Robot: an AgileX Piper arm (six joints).
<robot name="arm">
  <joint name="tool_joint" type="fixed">
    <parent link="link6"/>
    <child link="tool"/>
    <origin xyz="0 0 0" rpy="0 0 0"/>
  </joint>
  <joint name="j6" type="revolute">
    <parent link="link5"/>
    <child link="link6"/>
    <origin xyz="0 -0.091 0" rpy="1.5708 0 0"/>
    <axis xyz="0 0 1"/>
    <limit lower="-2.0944" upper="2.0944"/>
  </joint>
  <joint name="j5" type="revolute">
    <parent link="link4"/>
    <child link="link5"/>
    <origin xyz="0 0 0" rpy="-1.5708 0 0"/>
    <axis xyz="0 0 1"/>
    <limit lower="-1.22" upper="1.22"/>
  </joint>
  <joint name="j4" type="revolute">
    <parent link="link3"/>
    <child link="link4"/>
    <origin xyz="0.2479 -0.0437 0" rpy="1.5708 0 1.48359"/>
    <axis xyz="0 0 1"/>
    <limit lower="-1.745" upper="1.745"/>
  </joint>
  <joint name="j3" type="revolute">
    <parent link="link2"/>
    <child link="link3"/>
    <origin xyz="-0.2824 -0.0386 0" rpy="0 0 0"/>
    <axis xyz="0 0 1"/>
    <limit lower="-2.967" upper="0"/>
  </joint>
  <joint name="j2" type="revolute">
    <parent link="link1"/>
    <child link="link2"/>
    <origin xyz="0 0 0" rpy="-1.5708 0 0"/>
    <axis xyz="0 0 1"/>
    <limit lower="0" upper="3.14"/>
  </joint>
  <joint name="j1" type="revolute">
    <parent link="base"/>
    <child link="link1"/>
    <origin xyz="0 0 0.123" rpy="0 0 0"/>
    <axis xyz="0 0 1"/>
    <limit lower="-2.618" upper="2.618"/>
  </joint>
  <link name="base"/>
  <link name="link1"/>
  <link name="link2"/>
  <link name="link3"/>
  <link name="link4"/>
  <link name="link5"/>
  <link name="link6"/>
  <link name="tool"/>
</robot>
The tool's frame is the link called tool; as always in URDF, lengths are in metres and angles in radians.
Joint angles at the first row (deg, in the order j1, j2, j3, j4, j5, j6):
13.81 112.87 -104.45 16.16 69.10 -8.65
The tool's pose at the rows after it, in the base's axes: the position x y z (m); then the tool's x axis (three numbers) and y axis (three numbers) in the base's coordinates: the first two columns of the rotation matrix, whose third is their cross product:
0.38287 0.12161 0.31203 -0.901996 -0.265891 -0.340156 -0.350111 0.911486 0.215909
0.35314 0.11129 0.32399 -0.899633 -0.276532 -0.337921 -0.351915 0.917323 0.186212
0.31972 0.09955 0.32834 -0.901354 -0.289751 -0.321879 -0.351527 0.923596 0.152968
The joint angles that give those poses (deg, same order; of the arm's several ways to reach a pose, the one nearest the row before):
14.50 107.20 -100.38 14.90 69.38 -7.22
14.50 100.44 -93.68 13.12 69.50 -7.16
14.50 93.33 -85.77 11.06 69.56 -7.11

